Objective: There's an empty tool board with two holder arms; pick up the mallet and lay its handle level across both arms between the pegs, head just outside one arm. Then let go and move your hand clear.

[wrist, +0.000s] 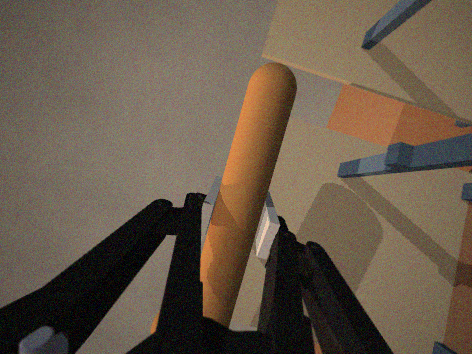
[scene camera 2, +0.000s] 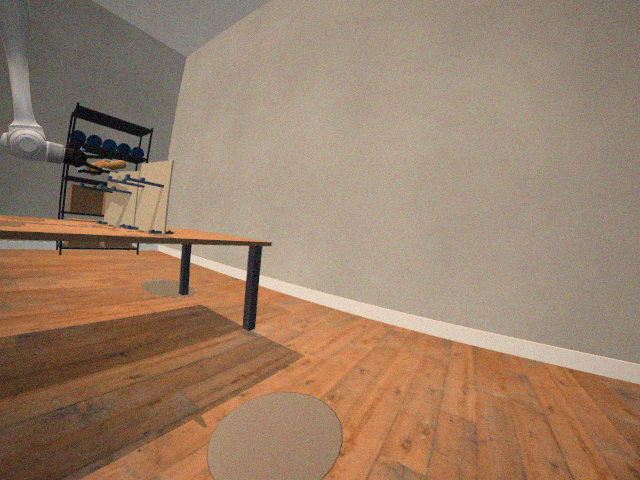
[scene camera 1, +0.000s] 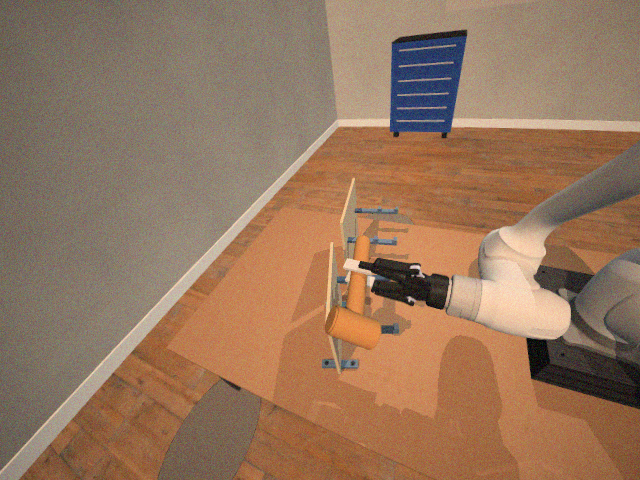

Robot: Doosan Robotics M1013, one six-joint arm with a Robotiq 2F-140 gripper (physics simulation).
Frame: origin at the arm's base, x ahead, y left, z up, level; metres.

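Seen in the pictures: gripper, fingertip midpoint: (wrist: 239,196) (scene camera 1: 346,270); arm's base, origin of the base link: (scene camera 1: 597,326).
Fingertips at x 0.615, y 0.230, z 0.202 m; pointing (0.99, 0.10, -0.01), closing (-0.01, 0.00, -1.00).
Offsets run from my fingertips to a thing's middle. "spot": to the spot under its first point. Level surfaces: height alone.
The orange mallet shows its handle (scene camera 1: 357,294) (wrist: 252,150) and head (scene camera 1: 353,327) (scene camera 2: 114,164). My gripper (scene camera 1: 360,272) (scene camera 2: 95,168) (wrist: 239,196) is shut on the handle around its middle. In scene camera 1 the mallet lies roughly along the boards, with its head over the near board's front arm (scene camera 1: 390,328), whose tip shows beyond it. Scene camera 2 shows the mallet above the blue arms, apart from them. The near board (scene camera 1: 333,273) (scene camera 2: 160,201) also has an inner arm (scene camera 1: 341,279) (wrist: 430,154), partly hidden in scene camera 1 by the handle.
A far board (scene camera 1: 349,222) (scene camera 2: 116,206) carries two blue arms, a back one {spot: dx +0.061, dy -0.378, dz -0.091 m} (scene camera 1: 377,210) and a front one {spot: dx -0.024, dy -0.227, dz -0.091 m} (scene camera 1: 385,241), close to the handle's free end in scene camera 1. Blue feet {spot: dx -0.038, dy +0.114, dz -0.294 m} (scene camera 1: 348,363) stand under the near board. The boards stand on the table {dz -0.306 m} (scene camera 1: 248,289) (scene camera 2: 217,239).
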